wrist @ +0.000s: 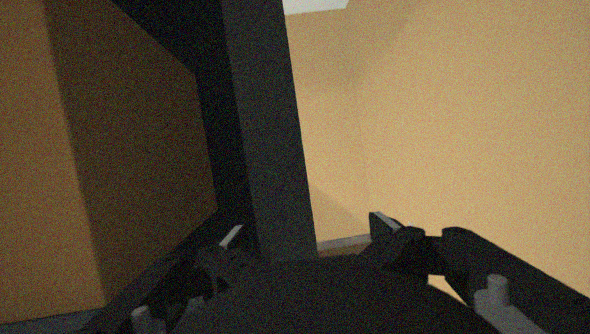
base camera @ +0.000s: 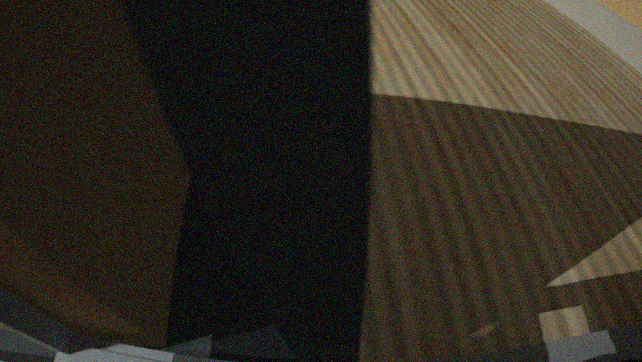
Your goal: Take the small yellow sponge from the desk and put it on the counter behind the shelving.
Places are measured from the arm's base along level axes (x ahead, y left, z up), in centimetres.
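Pixels of known places: gripper, fingertip midpoint: (wrist: 308, 232).
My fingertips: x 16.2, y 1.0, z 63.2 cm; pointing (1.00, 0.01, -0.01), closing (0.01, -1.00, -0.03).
Behind a point stands the place of what it marks.
The small yellow sponge, the desk and the counter do not show in either view. My gripper (wrist: 308, 232) @(x 16.2, y 1.0, z 63.2 cm) is open, its two fingers wide apart at the bottom of the wrist view, with no thing between them. The dark shelving (wrist: 270, 130) @(x 15.4, y 2.4, z 70.5 cm) (base camera: 275, 165) @(x 15.4, y 2.4, z -10.3 cm) stands very close: its end panel rises upright just left of the middle of the wrist view, beyond the fingers, and it fills the middle of the base camera view.
An orange-brown box (wrist: 135, 125) (base camera: 85, 150) sits in the shelving at the left. An orange-yellow wall (wrist: 450, 110) @(x 113.9, y -73.6, z 77.6 cm) lies beyond the shelving on the right. Wooden floor (base camera: 475, 65) @(x 70.4, y -25.7, z -39.6 cm) runs along the shelving's right side, partly in shadow.
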